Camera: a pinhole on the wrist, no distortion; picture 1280 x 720 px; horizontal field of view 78.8 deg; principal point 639.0 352.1 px. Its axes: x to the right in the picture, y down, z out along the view. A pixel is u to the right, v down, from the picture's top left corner.
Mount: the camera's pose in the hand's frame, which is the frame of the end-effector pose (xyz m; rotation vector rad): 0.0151 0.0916 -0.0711 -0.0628 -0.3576 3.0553
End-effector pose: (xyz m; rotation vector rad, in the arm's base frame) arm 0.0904 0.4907 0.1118 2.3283 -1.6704 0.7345
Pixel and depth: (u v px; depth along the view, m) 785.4 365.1 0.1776
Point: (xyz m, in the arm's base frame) 0.0656 0.4535 0.0059
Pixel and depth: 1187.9 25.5 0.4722
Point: -0.0535 0.5166 -0.4396
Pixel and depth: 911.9 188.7 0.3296
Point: 0.0530 0.4419 -0.1804
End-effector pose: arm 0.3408 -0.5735 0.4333 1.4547 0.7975 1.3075
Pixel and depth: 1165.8 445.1 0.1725
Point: 0.3981 -0.7086 0.4412
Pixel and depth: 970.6 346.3 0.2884
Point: 0.5107 -0.7447 0.4417
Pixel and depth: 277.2 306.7 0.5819
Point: 0.8930 -0.4469 0.5240
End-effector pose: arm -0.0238 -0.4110 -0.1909 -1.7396 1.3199 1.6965
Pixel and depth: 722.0 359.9 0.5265
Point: -0.2376 -0.0240 -0.2290
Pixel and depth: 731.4 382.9 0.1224
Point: -0.0974 -0.4015 -0.1752
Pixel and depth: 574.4 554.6 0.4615
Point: -0.1204 -0.0746 -0.3289
